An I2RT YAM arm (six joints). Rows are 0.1 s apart.
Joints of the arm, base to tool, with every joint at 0 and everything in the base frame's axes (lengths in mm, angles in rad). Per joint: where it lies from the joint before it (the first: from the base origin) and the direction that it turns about. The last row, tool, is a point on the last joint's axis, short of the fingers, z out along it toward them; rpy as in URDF.
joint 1: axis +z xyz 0 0 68
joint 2: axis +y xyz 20 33.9 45.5
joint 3: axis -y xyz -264 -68.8 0
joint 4: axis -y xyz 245 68.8 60
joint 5: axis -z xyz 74 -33.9 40.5
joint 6: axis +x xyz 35.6 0 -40.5
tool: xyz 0 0 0 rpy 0 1.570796 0
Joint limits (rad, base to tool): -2.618..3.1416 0..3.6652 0..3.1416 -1.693..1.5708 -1.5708..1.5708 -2.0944..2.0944
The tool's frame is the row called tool.
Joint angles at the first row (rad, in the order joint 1, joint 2, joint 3, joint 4, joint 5, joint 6):
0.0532, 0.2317, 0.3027, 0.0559, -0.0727, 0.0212
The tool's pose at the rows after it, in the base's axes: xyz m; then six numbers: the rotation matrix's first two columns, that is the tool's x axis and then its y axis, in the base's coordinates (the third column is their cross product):
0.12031 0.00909 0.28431 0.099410 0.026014 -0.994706 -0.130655 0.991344 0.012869
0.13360 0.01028 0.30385 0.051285 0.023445 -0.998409 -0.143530 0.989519 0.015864
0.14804 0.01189 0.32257 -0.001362 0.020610 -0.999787 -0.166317 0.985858 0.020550
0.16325 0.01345 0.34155 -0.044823 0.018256 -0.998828 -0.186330 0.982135 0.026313
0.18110 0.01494 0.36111 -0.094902 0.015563 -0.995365 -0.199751 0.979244 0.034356
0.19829 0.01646 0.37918 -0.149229 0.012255 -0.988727 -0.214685 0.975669 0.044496
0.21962 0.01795 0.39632 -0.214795 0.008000 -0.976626 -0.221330 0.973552 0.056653
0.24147 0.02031 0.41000 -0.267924 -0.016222 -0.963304 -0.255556 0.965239 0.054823
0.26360 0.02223 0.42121 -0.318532 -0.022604 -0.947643 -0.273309 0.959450 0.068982
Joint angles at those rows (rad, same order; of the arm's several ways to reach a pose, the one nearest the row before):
0.0529, 0.3321, 0.3878, 0.0467, -0.0764, 0.0208
0.0529, 0.4496, 0.4893, 0.0147, -0.0902, 0.0208
0.0528, 0.5602, 0.5953, -0.0330, -0.1143, 0.0208
0.0528, 0.6644, 0.7044, -0.0811, -0.1356, 0.0208
0.0529, 0.7750, 0.8276, -0.1436, -0.1508, 0.0208
0.0528, 0.8772, 0.9535, -0.2218, -0.1684, 0.0204
0.0528, 0.9939, 1.0954, -0.3138, -0.1787, 0.0196
0.0528, 1.1061, 1.2297, -0.3958, -0.2130, -0.0021
0.0528, 1.2144, 1.3609, -0.4728, -0.2348, -0.0059

